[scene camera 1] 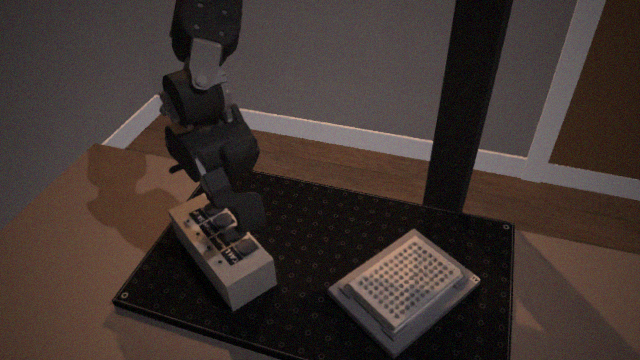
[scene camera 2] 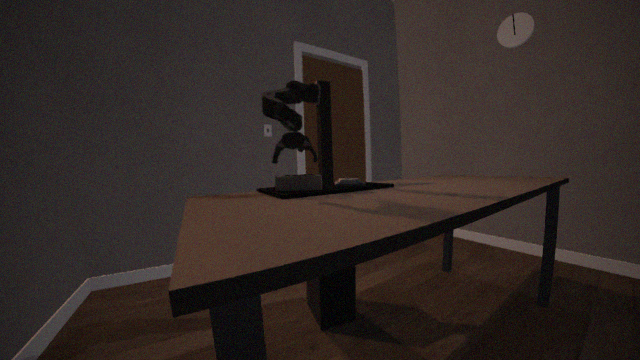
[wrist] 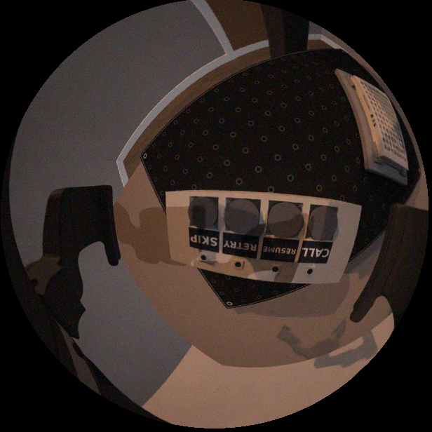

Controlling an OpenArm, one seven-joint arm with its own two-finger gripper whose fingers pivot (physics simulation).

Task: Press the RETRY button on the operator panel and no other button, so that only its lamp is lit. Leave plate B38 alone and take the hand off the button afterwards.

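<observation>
The pale operator panel carries four grey buttons in a row. In the wrist view, the RETRY button is between the SKIP button and the RESUME button; the CALL button is at the right end. The small lamps below the labels look dark, including the RETRY lamp. My gripper is open and empty, above the panel with a gap visible in scene camera 2. A finger partly covers the panel's far side in scene camera 1. Plate B38 rests on its holder.
The panel and plate holder stand apart on a black perforated board. A dark upright post rises behind the board. The wooden table extends around it. Arm shadows fall across the panel and table.
</observation>
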